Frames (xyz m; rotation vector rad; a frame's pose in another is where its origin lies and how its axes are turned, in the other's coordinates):
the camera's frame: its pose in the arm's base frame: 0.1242 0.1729 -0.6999 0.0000 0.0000 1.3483
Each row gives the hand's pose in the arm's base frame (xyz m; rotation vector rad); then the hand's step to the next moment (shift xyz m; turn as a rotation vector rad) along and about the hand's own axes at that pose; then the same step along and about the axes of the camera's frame.
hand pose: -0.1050 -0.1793 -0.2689 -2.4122 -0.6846 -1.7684
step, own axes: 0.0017 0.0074 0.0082 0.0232 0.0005 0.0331
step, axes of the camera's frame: -0.0011 -0.0111 0.0003 0.0244 -0.0305 0.0104
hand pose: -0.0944 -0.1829 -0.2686 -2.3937 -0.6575 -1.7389
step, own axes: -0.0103 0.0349 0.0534 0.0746 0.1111 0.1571
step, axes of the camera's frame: -0.0030 -0.0607 -0.0220 0.0186 -0.2027 0.0340
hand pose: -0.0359 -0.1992 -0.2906 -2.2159 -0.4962 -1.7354
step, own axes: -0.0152 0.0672 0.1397 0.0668 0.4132 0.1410
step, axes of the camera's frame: 0.0299 -0.1449 -0.0486 -0.2288 -0.3768 0.0272
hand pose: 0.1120 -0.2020 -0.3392 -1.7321 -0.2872 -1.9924
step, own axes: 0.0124 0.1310 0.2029 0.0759 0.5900 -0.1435
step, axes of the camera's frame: 0.0305 -0.2383 0.0280 -0.5423 -0.2804 -0.0410
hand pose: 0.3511 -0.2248 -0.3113 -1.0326 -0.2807 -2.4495
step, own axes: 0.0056 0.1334 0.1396 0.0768 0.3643 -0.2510
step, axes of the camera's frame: -0.0338 -0.1603 0.1023 -0.4275 -0.0718 -0.1170
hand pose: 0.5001 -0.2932 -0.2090 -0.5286 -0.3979 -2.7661
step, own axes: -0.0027 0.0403 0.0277 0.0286 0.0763 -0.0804
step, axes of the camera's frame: -0.0214 -0.0301 0.0322 -0.1055 0.0017 -0.0445
